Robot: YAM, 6 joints.
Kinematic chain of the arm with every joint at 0, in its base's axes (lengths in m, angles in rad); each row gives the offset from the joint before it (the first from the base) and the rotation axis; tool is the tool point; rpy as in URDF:
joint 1: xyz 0 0 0.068 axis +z
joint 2: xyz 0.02 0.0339 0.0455 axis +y
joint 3: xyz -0.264 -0.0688 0 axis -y
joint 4: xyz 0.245 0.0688 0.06 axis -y
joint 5: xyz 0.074 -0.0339 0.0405 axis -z
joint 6: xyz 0.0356 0 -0.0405 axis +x
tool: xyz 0 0 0 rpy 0 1.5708 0
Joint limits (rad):
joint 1: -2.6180..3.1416
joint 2: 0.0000..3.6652
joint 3: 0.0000..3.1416
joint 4: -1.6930..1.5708
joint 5: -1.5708..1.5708
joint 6: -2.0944..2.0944
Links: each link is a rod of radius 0.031 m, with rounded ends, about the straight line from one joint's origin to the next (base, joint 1, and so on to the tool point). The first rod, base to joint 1, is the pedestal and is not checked.
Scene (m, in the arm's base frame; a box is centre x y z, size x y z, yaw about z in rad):
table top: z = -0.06
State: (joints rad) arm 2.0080 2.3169 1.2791 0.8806 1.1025 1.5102
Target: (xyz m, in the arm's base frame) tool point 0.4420 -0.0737 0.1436
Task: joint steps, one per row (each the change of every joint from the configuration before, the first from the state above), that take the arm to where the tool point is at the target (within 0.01 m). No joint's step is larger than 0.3 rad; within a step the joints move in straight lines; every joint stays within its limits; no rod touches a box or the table.
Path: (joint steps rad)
1: -0.2624 -0.0138 -0.0087 0.0015 0.0107 0.0000
2: -0.2625 -0.0138 -0.0088 0.0015 0.0106 0.0000
3: -0.2624 -0.0139 -0.0087 0.0015 0.0107 0.0000
4: -0.2624 -0.0138 -0.0088 0.0014 0.0107 0.0000
5: -0.2625 -0.0138 -0.0087 0.0015 0.0106 0.0000
6: -0.2624 -0.0138 -0.0088 0.0015 0.0107 0.0000
7: -0.2624 -0.0138 -0.0087 0.0015 0.0107 0.0000
8: -0.2625 -0.0139 -0.0088 0.0015 0.0107 0.0000

